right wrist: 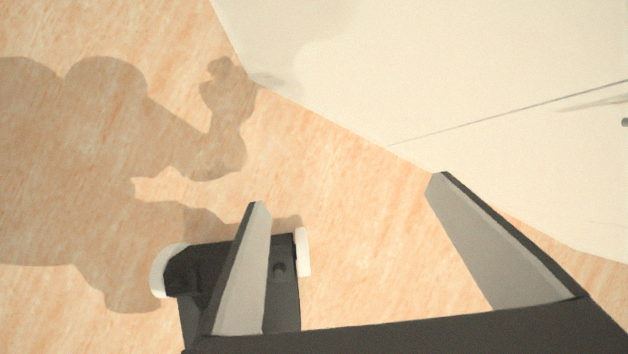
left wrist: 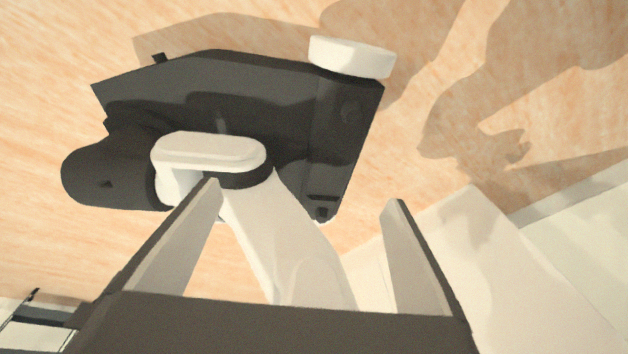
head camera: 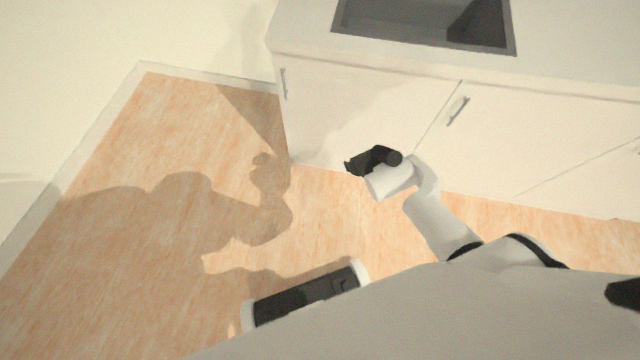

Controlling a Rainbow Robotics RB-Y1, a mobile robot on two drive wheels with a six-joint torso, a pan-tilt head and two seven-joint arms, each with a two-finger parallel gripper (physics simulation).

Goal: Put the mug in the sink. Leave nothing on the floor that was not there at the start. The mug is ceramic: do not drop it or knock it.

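Seen in the pictures: left gripper, between the fingertips: (left wrist: pixel 304 198); right gripper, between the fingertips: (right wrist: pixel 344 197) (head camera: pixel 360 156); robot's base, origin of its link: (head camera: pixel 309 300).
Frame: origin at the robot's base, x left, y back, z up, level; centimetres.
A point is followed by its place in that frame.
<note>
The sink (head camera: pixel 395 31), a dark grey basin, is set in the pale countertop (head camera: pixel 570 45) {z 91.1, x -92.6, y -38.3 cm} at the top of the head view; its far part is cut off. The mug does not show in these views. My right gripper (head camera: pixel 350 166) (right wrist: pixel 344 197) {z 72.2, x -29.9, y -33.5 cm} is open and empty, below countertop height in front of the white cabinet doors, nearer the camera than the sink. My left gripper (left wrist: pixel 304 198) {z 52.6, x 23.1, y 11.3 cm} is open, with its fingers wide apart and no object held; the robot's own body shows beyond them. The left gripper does not show in the head view.
White cabinet doors (head camera: pixel 350 100) {z 69.3, x -36.9, y -58.1 cm} with handles (head camera: pixel 458 111) front the counter. The counter's end stands near a pale wall (head camera: pixel 100 40) {z 32.4, x 70.5, y -175.1 cm} with skirting. My dark wheeled base (head camera: pixel 305 297) {z 19.1, x 0.8, y -1.7 cm} (left wrist: pixel 250 85) {z 17.0, x 18.6, y 21.9 cm} (right wrist: pixel 282 295) {z 16.9, x -16.7, y 13.7 cm} stands on the wood-look floor (head camera: pixel 330 215) {z 0.1, x -25.6, y -37.7 cm} (right wrist: pixel 350 225) {z 0.1, x -52.2, y -4.7 cm}, where robot shadows fall.
</note>
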